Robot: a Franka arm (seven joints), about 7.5 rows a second.
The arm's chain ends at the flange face. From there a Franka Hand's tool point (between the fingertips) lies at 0.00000 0.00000 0.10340 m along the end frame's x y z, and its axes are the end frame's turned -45 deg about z.
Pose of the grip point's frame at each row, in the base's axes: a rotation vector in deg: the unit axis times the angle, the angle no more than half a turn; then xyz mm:
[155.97, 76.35, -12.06, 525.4, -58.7, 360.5]
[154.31, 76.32, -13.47, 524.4, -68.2, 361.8]
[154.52, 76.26, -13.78, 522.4, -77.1, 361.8]
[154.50, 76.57, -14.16, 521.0, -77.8, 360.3]
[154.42, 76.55, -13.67, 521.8, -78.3, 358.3]
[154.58, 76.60, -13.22, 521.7, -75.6, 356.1]
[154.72, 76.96, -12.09, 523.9, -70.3, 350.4]
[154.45, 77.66, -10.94, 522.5, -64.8, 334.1]
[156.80, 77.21, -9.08, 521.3, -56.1, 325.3]
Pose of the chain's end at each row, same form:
[170.98, 10.70, -7.59, 533.5, -42.9, 462.4]
[169.24, 11.29, -8.10, 532.9, -49.3, 463.1]
[169.33, 11.15, -8.48, 531.4, -58.4, 463.1]
[169.34, 11.43, -8.90, 530.5, -59.1, 461.6]
[169.37, 11.45, -8.39, 530.7, -59.7, 459.6]
[169.63, 11.45, -8.06, 530.2, -57.4, 457.5]
[170.13, 11.74, -7.15, 531.3, -53.0, 452.1]
[170.40, 12.50, -6.11, 528.6, -48.1, 436.0]
[172.67, 11.21, -5.42, 526.9, -43.3, 427.8]

